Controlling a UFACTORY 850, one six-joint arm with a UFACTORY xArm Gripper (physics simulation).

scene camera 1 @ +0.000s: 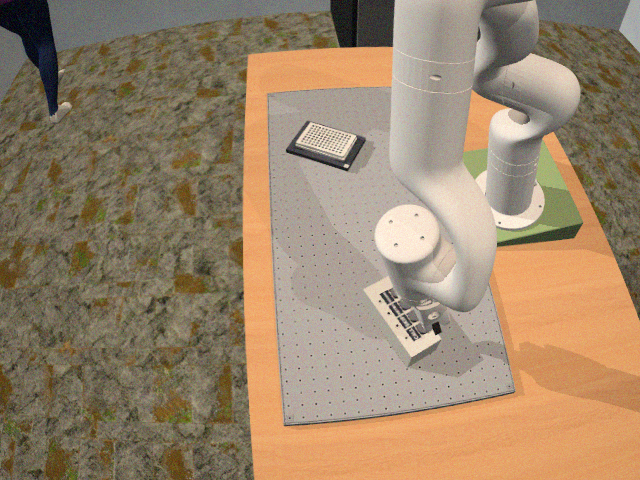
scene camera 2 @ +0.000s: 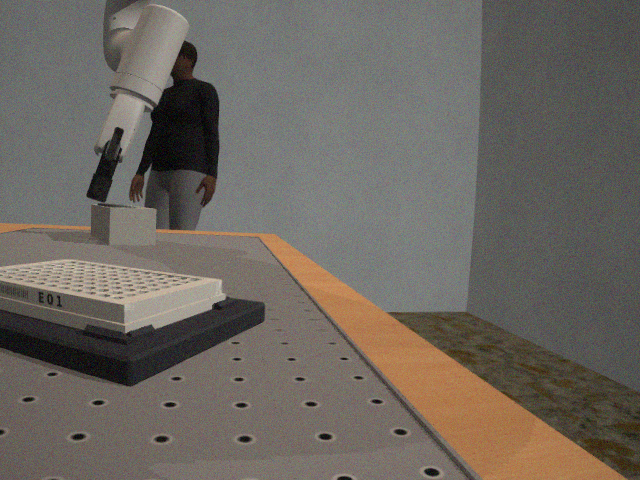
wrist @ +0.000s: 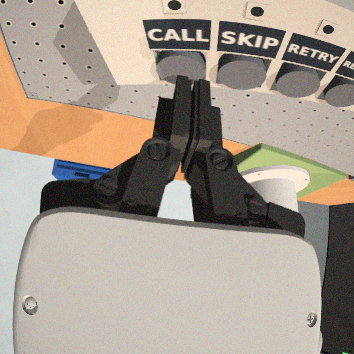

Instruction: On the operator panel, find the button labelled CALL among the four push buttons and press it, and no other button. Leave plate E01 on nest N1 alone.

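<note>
The operator panel (scene camera 1: 409, 354) (scene camera 2: 132, 227) (wrist: 115, 55) is a pale box with a row of grey round buttons. In the wrist view the CALL button (wrist: 180, 66) is at the left end of the row, below its dark label. Beside it are the SKIP button (wrist: 241, 74), the RETRY button (wrist: 298, 82) and a fourth, partly shown. My gripper (wrist: 187, 97) (scene camera 2: 97, 199) is shut and empty. Its tips overlap the lower right edge of the CALL button in the wrist view; whether they touch it I cannot tell. Plate E01 (scene camera 1: 326, 140) (scene camera 2: 170, 299) sits on the dark nest (scene camera 1: 320, 160) (scene camera 2: 134, 369).
The panel and nest stand on a grey perforated board (scene camera 1: 330, 382) (scene camera 2: 279, 413) on the wooden table (scene camera 1: 558, 304). The arm's base stands on a green block (scene camera 1: 560, 206) (wrist: 320, 175). A person (scene camera 2: 187, 124) stands behind the table. A blue object (wrist: 75, 170) shows beyond the table edge.
</note>
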